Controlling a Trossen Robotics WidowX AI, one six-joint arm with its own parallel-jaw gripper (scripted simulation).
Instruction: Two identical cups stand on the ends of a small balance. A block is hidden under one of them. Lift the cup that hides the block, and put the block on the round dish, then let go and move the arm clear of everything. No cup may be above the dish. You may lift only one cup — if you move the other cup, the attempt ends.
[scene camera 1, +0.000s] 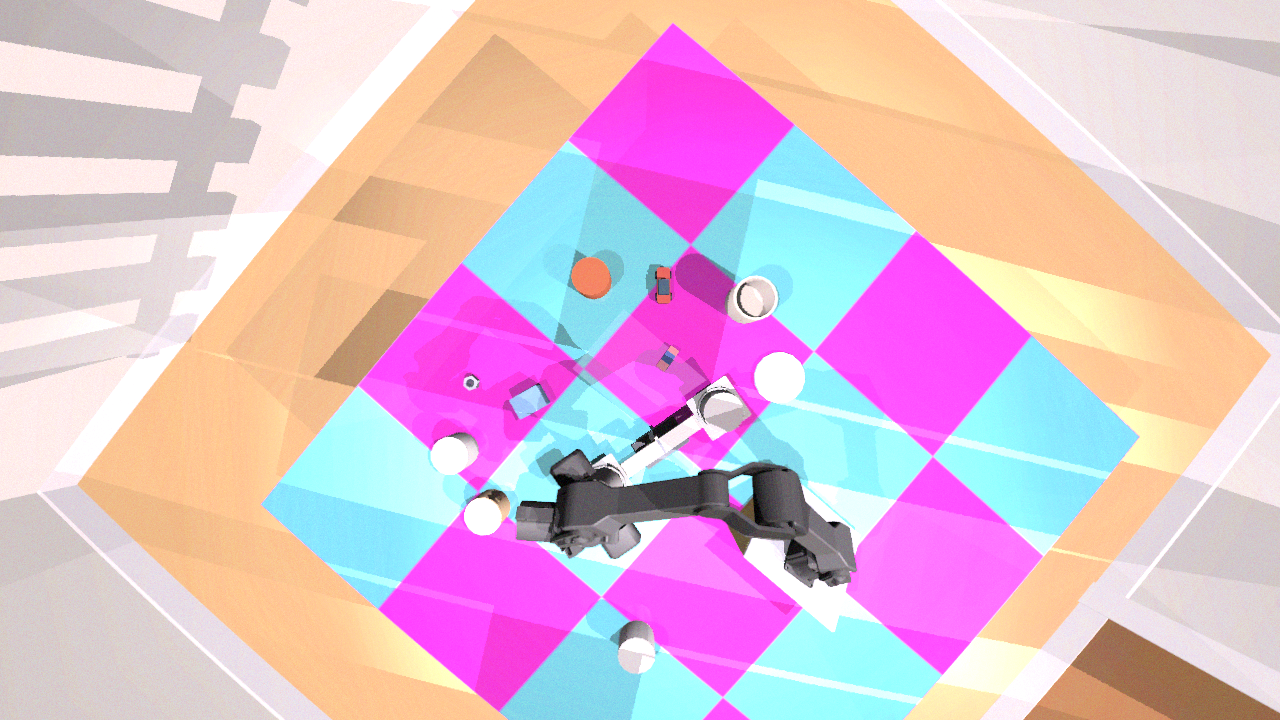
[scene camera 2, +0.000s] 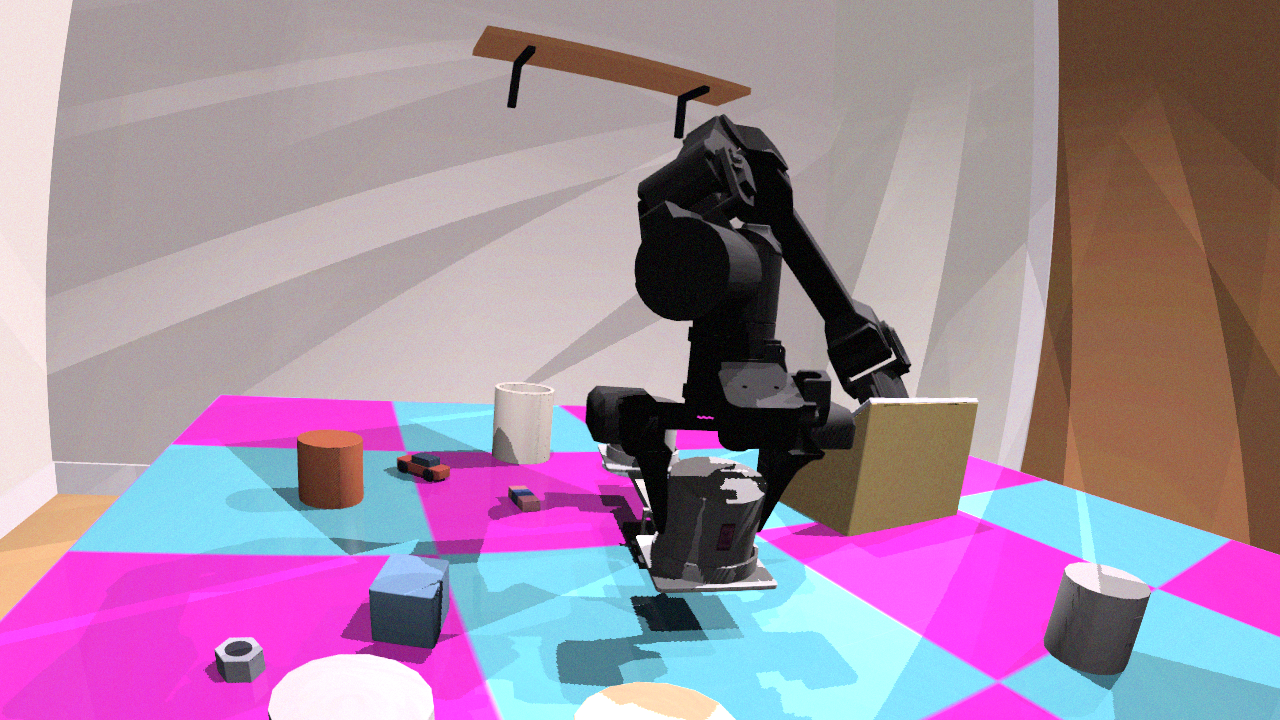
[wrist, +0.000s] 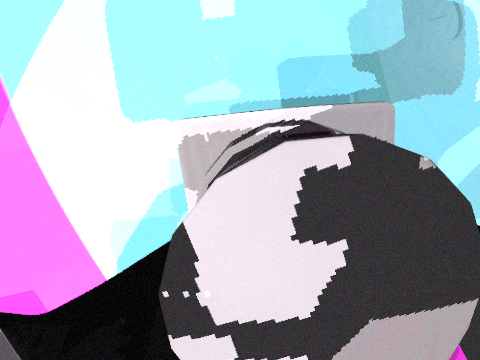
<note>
I see my gripper (scene camera 2: 708, 532), a white tube (scene camera 2: 522, 423), a tan disc (scene camera 1: 484, 514), an orange cylinder (scene camera 2: 330, 462), a toy car (scene camera 2: 422, 463) and a balance beam (scene camera 2: 668, 574).
The white tube shows as well in scene camera 1 (scene camera 1: 755, 297). The orange cylinder shows as well in scene camera 1 (scene camera 1: 591, 277). The balance beam is seen too in scene camera 1 (scene camera 1: 661, 445) and in the wrist view (wrist: 207, 145). The wrist view misses the white tube: it is out of frame. The wrist view misses the tan disc: it is out of frame.
</note>
